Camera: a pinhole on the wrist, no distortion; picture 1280 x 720 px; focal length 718.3 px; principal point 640.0 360.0 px. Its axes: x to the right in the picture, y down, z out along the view. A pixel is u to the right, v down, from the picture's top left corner.
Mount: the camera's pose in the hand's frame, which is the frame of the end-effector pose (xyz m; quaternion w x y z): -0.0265 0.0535 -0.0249 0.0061 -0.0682 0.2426 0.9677
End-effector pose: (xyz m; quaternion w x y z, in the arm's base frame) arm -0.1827 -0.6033 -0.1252 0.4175 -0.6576 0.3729 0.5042
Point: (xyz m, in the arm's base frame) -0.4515 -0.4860 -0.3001
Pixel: 220.1 249.2
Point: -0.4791 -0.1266 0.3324
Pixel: outside the picture
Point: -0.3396 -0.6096 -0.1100
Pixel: 703.7 66.6
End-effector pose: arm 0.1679 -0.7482 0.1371 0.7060 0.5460 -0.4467 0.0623
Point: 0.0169 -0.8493 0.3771
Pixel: 95.3 168.6
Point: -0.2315 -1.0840 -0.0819
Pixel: outside the picture
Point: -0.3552 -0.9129 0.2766
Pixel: 708.0 320.8
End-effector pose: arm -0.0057 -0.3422 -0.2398 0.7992 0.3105 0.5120 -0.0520
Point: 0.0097 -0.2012 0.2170
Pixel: outside the picture
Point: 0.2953 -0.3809 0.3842
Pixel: 1001.2 307.1
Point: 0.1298 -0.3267 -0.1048
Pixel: 629.8 408.4
